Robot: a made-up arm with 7 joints.
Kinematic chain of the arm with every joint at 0, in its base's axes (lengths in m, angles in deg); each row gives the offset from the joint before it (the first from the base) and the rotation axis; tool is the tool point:
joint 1: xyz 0 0.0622 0 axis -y
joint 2: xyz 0 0.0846 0 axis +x
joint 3: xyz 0 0 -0.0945 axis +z
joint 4: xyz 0 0 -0.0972 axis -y
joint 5: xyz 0 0 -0.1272 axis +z
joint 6: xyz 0 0 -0.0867 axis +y
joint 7: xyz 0 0 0 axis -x
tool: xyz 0 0 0
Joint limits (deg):
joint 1: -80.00..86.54
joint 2: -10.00..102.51
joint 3: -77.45..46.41
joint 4: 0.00..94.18
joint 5: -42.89..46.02
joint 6: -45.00..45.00
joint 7: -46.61..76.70
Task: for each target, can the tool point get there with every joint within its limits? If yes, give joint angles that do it. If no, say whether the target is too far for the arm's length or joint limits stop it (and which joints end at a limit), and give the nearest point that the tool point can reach.
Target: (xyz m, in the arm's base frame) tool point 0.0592 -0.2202 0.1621
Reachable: no: joint limits stop it (at a limit: joint 1, joint 2, joint 4) | nearest point 0.1451 -0.0740 0.0819 | short by 0.188 m
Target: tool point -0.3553 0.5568 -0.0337
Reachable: no: too far | nearest point -0.2618 0.4532 -0.0462 | short by 0.140 m
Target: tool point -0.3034 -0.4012 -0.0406
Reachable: no: too far | nearest point -0.2283 -0.0899 -0.0836 | short by 0.323 m
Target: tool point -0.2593 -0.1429 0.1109
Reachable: no: joint limits stop it (at a limit: joint 1, joint 2, joint 3) | nearest point -0.2302 -0.0895 -0.0837 | short by 0.204 m
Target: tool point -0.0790 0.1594 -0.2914
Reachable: yes | joints -35.67 43.21 -60.17 83.82 12.67 -7.06 66.36
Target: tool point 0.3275 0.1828 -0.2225
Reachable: yes | joints 44.05 8.39 -14.55 22.94 -13.86 14.69 14.64
